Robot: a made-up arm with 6 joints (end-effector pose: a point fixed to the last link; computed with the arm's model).
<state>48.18 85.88 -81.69 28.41 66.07 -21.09</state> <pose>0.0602 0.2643 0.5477 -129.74 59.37 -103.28</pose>
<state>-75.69 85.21 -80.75 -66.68 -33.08 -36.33</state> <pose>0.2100 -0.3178 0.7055 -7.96 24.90 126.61</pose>
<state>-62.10 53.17 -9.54 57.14 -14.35 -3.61</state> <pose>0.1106 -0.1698 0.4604 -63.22 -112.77 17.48</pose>
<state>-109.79 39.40 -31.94 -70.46 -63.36 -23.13</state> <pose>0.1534 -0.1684 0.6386 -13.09 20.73 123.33</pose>
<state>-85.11 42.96 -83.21 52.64 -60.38 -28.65</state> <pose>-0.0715 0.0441 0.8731 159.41 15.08 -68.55</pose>
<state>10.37 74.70 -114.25 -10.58 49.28 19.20</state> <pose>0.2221 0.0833 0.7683 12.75 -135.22 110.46</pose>
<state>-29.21 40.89 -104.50 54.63 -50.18 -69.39</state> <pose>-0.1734 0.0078 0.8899 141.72 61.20 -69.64</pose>
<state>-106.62 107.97 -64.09 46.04 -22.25 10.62</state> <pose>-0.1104 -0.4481 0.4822 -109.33 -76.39 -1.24</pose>
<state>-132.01 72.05 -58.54 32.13 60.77 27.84</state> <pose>-0.0255 -0.2697 0.5329 -82.18 -105.65 -45.73</pose>
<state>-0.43 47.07 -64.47 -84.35 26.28 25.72</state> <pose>0.1508 -0.0343 0.7177 -33.23 -49.39 143.75</pose>
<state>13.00 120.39 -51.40 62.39 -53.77 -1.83</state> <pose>0.3996 0.0130 0.3819 -19.06 -121.50 67.18</pose>
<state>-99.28 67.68 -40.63 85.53 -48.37 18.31</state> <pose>-0.1221 -0.2362 0.5980 -166.67 -54.79 -16.42</pose>
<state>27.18 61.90 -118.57 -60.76 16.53 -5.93</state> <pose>0.0644 0.0352 0.9150 61.65 59.24 -138.55</pose>
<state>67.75 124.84 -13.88 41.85 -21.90 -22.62</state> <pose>0.0405 0.1563 0.2225 89.82 -32.75 114.04</pose>
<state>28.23 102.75 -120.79 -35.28 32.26 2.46</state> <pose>0.3479 0.1924 0.6907 -17.13 87.57 -153.43</pose>
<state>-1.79 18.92 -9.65 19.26 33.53 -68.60</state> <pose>0.0646 0.0582 0.4206 57.03 -55.69 152.35</pose>
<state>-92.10 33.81 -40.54 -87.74 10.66 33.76</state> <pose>0.0187 -0.1573 0.6283 -38.38 -18.16 72.68</pose>
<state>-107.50 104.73 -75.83 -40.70 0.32 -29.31</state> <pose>-0.0841 -0.4420 0.4977 -0.41 -32.48 61.38</pose>
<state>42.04 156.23 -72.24 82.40 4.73 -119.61</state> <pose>0.2130 0.2445 0.1101 120.92 -17.68 127.74</pose>
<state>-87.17 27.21 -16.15 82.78 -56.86 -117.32</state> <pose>-0.1084 -0.0695 0.5437 -51.70 -16.92 30.46</pose>
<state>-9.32 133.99 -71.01 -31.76 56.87 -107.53</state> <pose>0.2774 -0.1002 0.2719 -140.49 -55.08 -83.29</pose>
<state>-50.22 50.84 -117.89 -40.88 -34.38 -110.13</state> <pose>-0.0218 0.1697 0.9425 -71.18 94.82 46.34</pose>
